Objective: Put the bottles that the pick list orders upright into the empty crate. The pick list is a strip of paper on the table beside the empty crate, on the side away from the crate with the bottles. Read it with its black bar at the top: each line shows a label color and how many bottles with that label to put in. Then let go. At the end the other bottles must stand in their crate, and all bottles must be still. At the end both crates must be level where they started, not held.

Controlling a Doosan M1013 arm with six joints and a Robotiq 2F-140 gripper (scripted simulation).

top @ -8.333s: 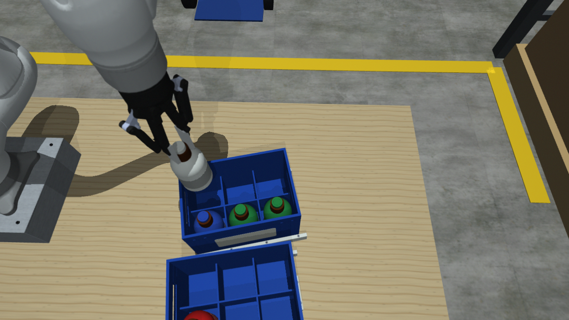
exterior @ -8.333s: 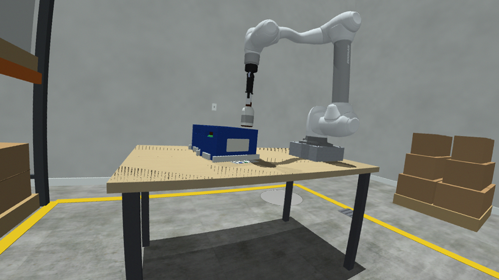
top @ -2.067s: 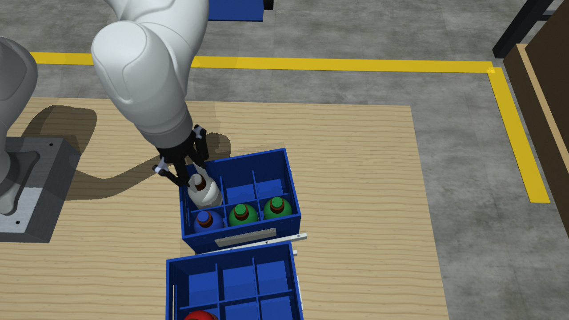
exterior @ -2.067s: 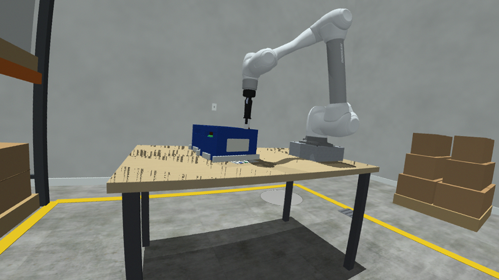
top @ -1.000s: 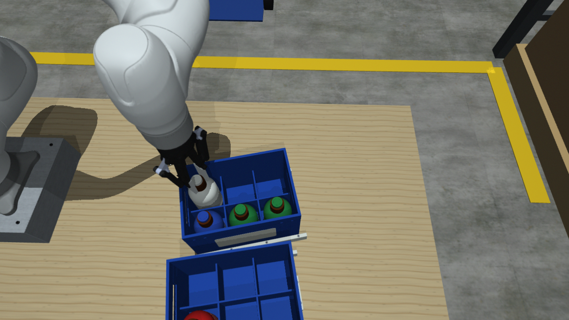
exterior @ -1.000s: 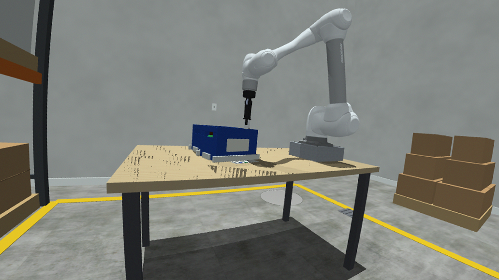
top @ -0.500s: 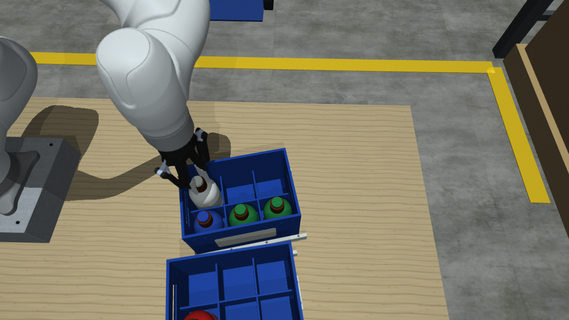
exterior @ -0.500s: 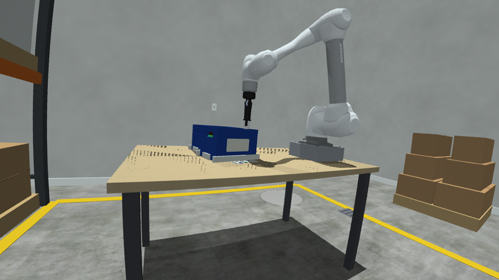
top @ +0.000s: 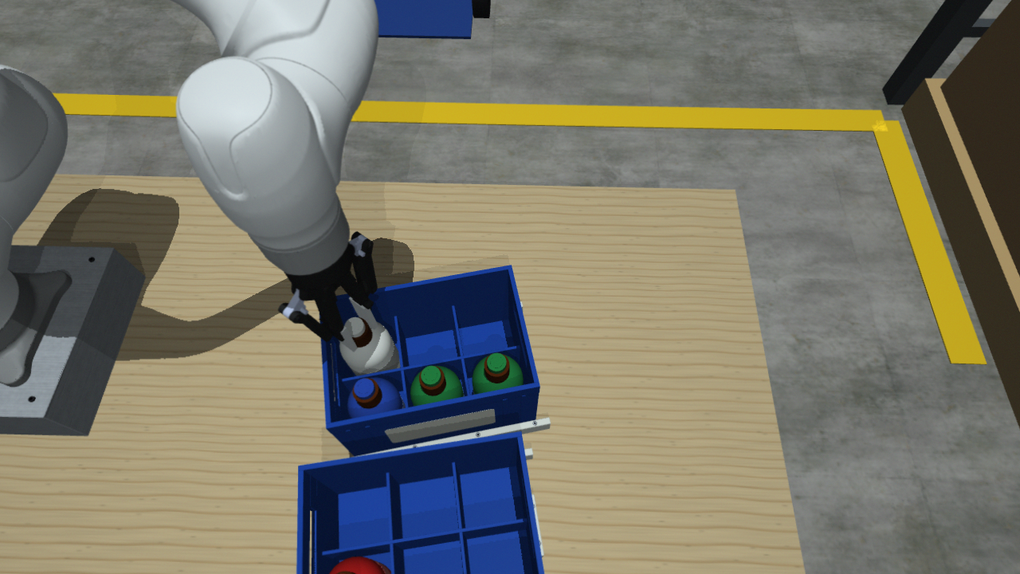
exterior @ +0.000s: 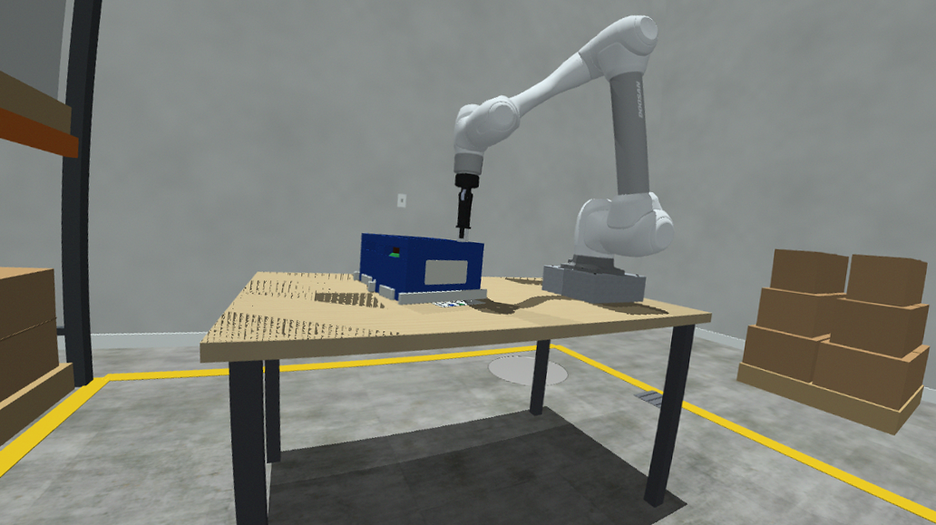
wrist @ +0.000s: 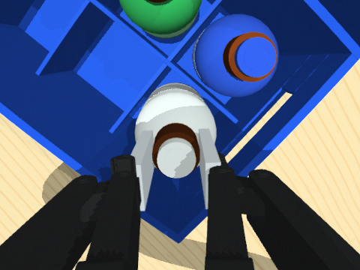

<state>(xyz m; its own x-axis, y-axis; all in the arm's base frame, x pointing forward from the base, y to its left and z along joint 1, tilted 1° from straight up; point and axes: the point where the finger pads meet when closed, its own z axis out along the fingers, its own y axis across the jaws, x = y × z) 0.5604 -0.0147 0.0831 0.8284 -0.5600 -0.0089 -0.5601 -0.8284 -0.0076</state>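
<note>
Now: hand 80 mm above the white bottle. Round my hand: pick list: 50 mm ahead, 110 mm to the left, 180 mm below; blue bottle: 20 mm ahead, 80 mm to the right, 100 mm below; red bottle: 30 mm ahead, 310 mm to the right, 100 mm below.
</note>
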